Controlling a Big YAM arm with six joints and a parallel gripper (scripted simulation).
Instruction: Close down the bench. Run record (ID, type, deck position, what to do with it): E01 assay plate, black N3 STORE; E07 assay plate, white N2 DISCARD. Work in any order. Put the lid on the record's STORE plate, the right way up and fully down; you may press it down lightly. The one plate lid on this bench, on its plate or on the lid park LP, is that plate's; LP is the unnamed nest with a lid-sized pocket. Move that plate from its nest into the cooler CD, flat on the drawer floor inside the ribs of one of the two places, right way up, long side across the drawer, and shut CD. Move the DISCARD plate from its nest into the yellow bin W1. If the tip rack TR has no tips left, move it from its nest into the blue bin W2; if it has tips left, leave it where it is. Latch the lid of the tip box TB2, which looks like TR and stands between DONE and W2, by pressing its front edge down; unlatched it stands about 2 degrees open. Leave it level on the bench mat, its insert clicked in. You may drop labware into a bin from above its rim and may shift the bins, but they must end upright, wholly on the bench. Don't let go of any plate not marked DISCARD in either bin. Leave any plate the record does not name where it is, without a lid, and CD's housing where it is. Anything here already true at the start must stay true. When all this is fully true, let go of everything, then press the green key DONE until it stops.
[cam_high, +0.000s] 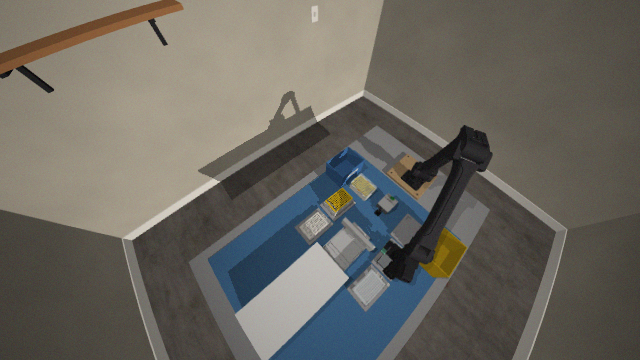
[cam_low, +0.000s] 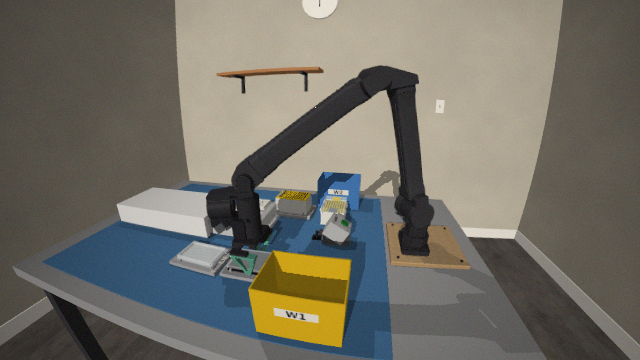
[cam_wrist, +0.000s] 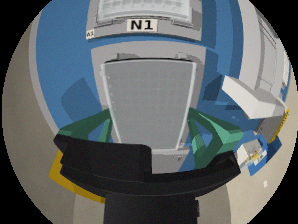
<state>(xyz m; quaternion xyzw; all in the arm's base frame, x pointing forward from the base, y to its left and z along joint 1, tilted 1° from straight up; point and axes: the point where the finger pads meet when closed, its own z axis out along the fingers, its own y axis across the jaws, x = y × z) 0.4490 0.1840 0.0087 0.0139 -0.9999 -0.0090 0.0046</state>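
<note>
My hand is right at the black plate. From my hand the other things lie so: grey plate lid (10 mm above); grey lid park nest (170 mm behind, 20 mm to the right, 10 mm below); yellow bin W1 (170 mm behind, 130 mm to the left, 20 mm above).
</note>
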